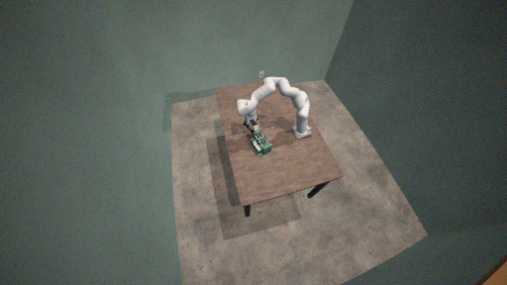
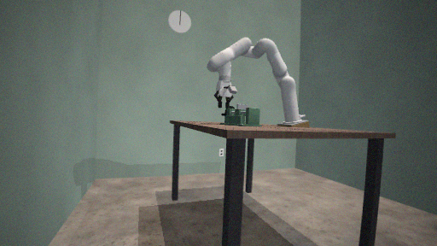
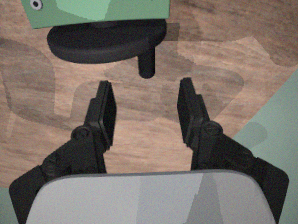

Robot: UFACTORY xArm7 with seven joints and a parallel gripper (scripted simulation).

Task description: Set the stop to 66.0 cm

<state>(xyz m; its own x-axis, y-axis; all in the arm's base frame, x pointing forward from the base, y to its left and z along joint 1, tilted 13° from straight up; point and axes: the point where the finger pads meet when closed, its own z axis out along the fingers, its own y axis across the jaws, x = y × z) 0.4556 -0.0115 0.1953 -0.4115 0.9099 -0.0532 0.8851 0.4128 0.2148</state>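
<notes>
Now: hand 2 cm past the black handwheel, 2 cm to the right of it and 6 cm above it. Round my hand: green stop fixture (8 cm behind, 13 cm to the left, 3 cm below).
</notes>
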